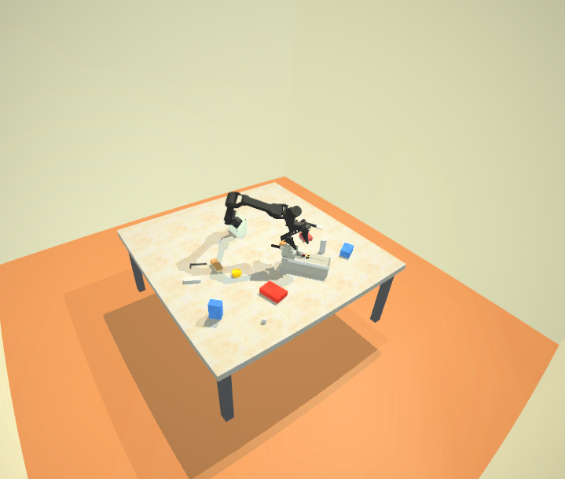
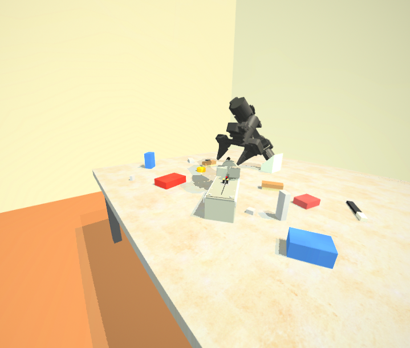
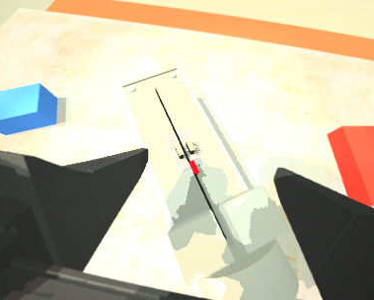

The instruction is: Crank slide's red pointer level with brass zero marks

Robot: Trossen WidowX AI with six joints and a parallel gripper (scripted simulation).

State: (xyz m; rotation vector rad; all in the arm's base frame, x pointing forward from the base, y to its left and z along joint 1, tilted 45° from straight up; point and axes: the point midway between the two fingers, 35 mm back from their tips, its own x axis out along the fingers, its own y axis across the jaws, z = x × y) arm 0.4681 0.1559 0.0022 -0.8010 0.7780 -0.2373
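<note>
Now: the red pointer 1 cm ahead of my gripper tip, 1 cm to the left of it and 6 cm below it. Round my gripper tip: brown crank handle: 11 cm behind, 10 cm to the right, 2 cm below; crank: 10 cm behind, 8 cm to the right, 4 cm below; small red block: 20 cm behind, 22 cm to the left, 13 cm below.
</note>
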